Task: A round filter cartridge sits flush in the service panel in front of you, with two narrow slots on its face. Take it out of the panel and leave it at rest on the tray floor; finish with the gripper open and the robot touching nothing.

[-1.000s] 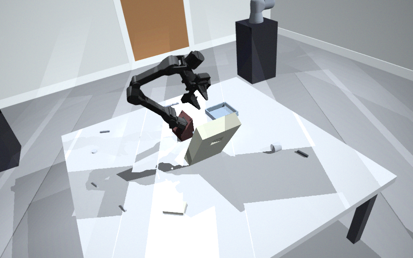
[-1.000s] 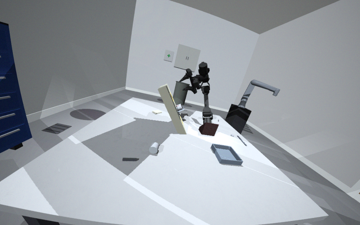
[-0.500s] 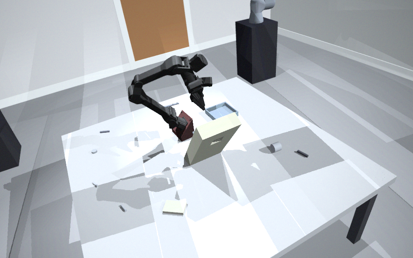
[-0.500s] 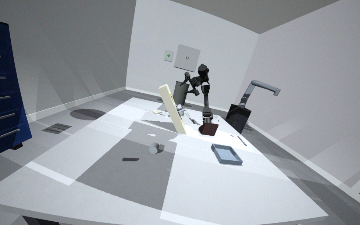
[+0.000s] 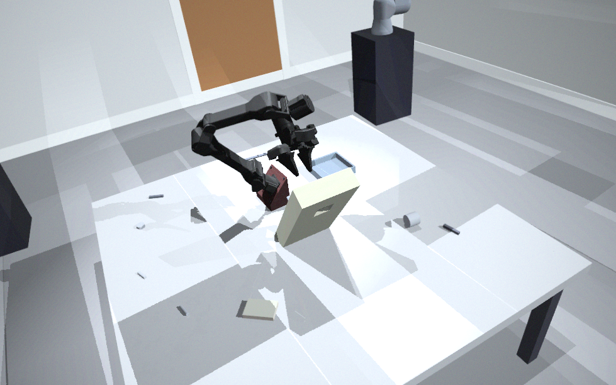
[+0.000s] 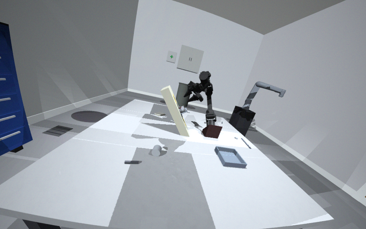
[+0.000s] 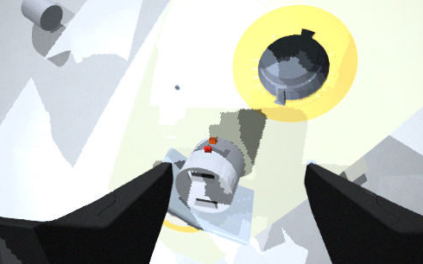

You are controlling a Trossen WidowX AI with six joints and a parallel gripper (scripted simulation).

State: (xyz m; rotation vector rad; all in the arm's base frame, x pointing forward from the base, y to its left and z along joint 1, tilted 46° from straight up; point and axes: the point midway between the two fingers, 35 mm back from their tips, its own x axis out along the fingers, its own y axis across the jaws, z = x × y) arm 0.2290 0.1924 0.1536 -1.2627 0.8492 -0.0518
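Right now my gripper tip is 80 mm above the round white filter cartridge. Also, from my gripper tip: cream service panel: 100 mm below, 50 mm ahead, 10 mm to the right; tray: 340 mm behind, 250 mm to the left, 250 mm below.
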